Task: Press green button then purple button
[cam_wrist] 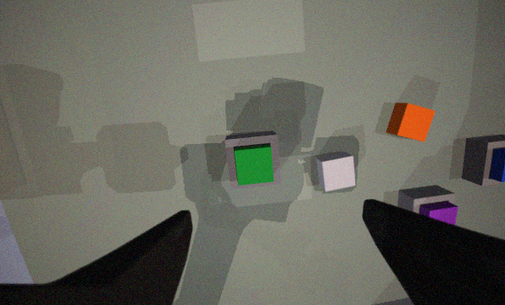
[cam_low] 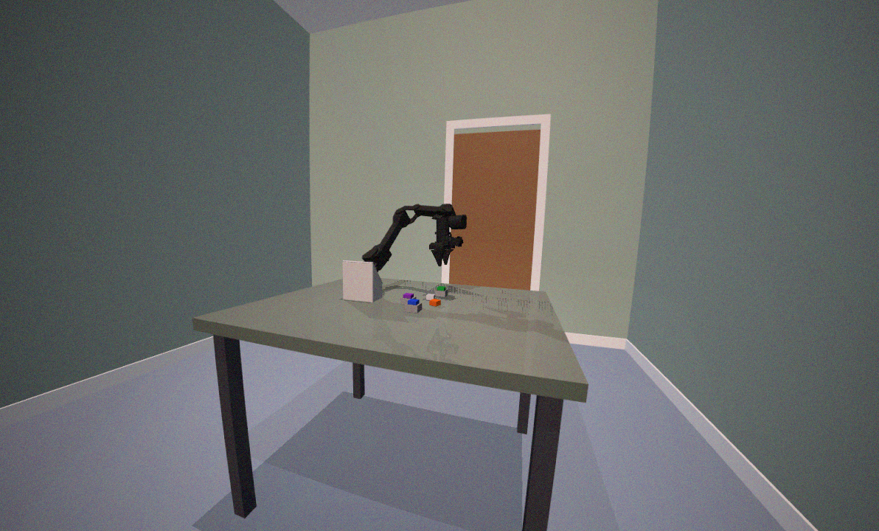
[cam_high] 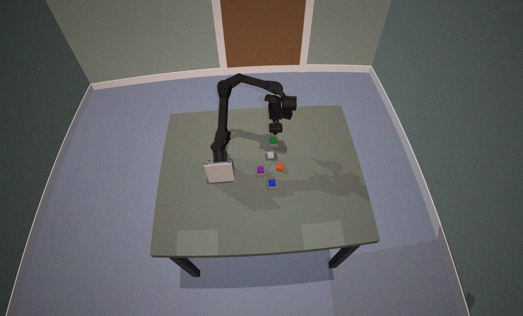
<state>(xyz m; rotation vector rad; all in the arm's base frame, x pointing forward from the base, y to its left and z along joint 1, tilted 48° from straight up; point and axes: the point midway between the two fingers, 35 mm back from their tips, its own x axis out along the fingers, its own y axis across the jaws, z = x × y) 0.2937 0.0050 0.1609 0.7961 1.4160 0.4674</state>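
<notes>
Now: gripper tip 10 mm to the right of the green button and 100 mm above it. Also, from my gripper tip: purple button (110 mm behind, 170 mm to the right, 100 mm below); white block (40 mm behind, 70 mm to the right, 130 mm below); orange block (160 mm to the right, 130 mm below).
</notes>
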